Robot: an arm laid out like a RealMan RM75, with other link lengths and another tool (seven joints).
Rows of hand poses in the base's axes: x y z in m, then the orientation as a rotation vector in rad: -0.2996 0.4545 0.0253 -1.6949 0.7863 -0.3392; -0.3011 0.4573 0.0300 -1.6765 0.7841 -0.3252; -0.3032 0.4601 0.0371 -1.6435 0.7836 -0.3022; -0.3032 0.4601 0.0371 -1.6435 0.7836 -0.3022; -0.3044 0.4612 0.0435 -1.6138 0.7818 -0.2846; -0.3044 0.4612 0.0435 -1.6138 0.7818 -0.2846; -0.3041 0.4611 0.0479 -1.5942 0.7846 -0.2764; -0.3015 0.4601 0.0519 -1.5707 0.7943 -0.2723; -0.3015 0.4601 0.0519 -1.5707 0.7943 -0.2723; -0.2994 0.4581 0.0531 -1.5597 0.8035 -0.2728; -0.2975 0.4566 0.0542 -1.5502 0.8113 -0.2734; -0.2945 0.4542 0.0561 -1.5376 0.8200 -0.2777; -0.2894 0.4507 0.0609 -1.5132 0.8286 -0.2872
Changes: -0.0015 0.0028 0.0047 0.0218 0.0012 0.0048; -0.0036 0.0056 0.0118 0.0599 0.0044 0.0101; -0.0036 0.0056 0.0118 0.0599 0.0044 0.0101; -0.0048 0.0067 0.0182 0.0932 0.0049 0.0141; -0.0048 0.0067 0.0182 0.0932 0.0049 0.0141; -0.0045 0.0066 0.0226 0.1136 0.0055 0.0123; -0.0019 0.0056 0.0266 0.1356 0.0067 0.0028; -0.0019 0.0056 0.0266 0.1356 0.0067 0.0028; 0.0002 0.0036 0.0278 0.1446 0.0086 -0.0061; 0.0021 0.0021 0.0289 0.1524 0.0101 -0.0138; 0.0051 -0.0003 0.0308 0.1615 0.0090 -0.0247; 0.0102 -0.0038 0.0356 0.1792 0.0012 -0.0410
